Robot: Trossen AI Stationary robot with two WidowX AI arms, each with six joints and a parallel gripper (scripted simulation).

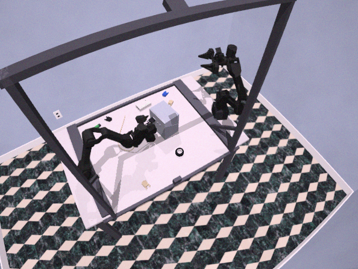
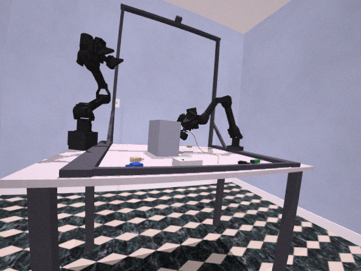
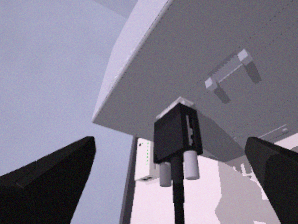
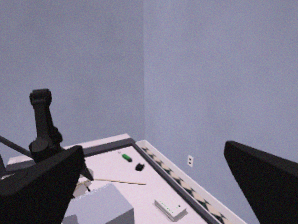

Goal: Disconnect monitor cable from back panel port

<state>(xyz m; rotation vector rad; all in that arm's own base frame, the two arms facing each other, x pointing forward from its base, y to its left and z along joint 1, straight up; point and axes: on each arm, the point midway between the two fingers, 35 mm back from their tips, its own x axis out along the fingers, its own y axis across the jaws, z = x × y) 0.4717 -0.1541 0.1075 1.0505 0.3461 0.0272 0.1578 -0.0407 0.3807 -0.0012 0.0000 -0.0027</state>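
Right now the grey box is 2 cm ahead of my left hand, 12 cm to the right of it and 6 cm below it.
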